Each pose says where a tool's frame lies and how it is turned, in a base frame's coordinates. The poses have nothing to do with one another.
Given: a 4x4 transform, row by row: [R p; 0 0 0 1], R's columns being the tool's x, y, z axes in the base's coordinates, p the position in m. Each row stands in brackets.
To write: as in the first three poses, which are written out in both.
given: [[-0.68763 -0.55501 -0.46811 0.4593], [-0.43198 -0.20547 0.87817 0.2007], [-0.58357 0.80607 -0.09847 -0.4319], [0 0 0 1]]
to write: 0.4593 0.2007 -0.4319; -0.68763 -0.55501 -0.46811; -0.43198 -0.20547 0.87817; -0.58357 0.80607 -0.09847
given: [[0.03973 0.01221 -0.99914 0.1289], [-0.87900 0.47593 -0.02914 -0.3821], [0.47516 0.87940 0.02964 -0.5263], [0 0 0 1]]
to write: 0.1289 -0.3821 -0.5263; 0.03973 0.01221 -0.99914; -0.87900 0.47593 -0.02914; 0.47516 0.87940 0.02964
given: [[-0.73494 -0.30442 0.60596 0.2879], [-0.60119 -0.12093 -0.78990 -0.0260], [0.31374 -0.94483 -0.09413 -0.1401], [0 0 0 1]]
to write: 0.2879 -0.0260 -0.1401; -0.73494 -0.30442 0.60596; -0.60119 -0.12093 -0.78990; 0.31374 -0.94483 -0.09413
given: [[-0.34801 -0.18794 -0.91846 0.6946], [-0.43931 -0.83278 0.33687 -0.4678], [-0.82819 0.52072 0.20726 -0.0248], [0 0 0 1]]
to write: 0.6946 -0.4678 -0.0248; -0.34801 -0.18794 -0.91846; -0.43931 -0.83278 0.33687; -0.82819 0.52072 0.20726
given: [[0.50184 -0.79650 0.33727 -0.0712], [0.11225 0.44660 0.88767 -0.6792], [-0.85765 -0.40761 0.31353 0.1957], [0 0 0 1]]
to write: -0.0712 -0.6792 0.1957; 0.50184 -0.79650 0.33727; 0.11225 0.44660 0.88767; -0.85765 -0.40761 0.31353
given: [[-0.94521 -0.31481 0.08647 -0.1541], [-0.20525 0.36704 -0.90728 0.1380], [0.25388 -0.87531 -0.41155 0.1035], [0 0 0 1]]
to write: -0.1541 0.1380 0.1035; -0.94521 -0.31481 0.08647; -0.20525 0.36704 -0.90728; 0.25388 -0.87531 -0.41155
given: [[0.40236 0.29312 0.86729 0.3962], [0.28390 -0.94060 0.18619 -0.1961], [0.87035 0.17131 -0.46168 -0.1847], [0 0 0 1]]
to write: 0.3962 -0.1961 -0.1847; 0.40236 0.29312 0.86729; 0.28390 -0.94060 0.18619; 0.87035 0.17131 -0.46168
